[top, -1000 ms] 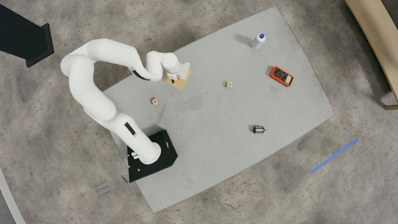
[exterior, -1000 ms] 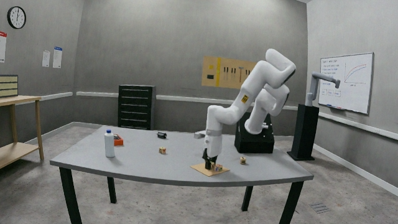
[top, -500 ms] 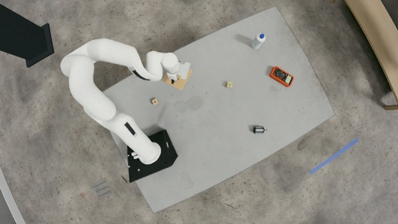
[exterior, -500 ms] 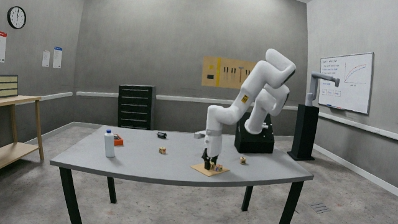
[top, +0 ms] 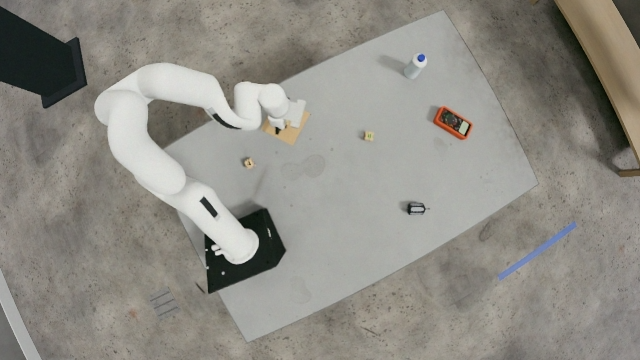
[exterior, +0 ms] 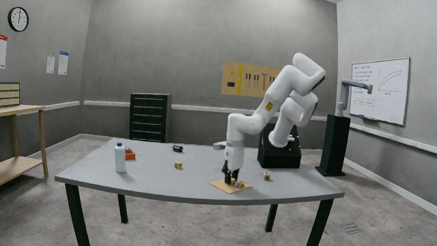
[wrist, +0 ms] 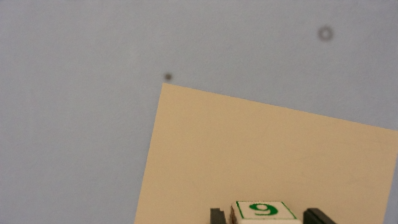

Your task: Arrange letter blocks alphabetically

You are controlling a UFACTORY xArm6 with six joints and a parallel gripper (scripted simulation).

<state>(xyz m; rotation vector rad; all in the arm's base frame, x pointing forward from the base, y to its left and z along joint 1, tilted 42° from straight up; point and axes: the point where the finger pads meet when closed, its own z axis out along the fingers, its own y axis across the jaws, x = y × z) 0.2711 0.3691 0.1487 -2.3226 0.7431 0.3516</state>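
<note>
Right now the tan mat is 3 cm below my hand. Round my hand: white bottle (54 cm ahead, 3 cm above, 1 cm to the left); then orange multimeter (61 cm ahead, 24 cm to the right, 2 cm below); then small black object (49 cm to the right, 35 cm ahead, 2 cm below).
</note>
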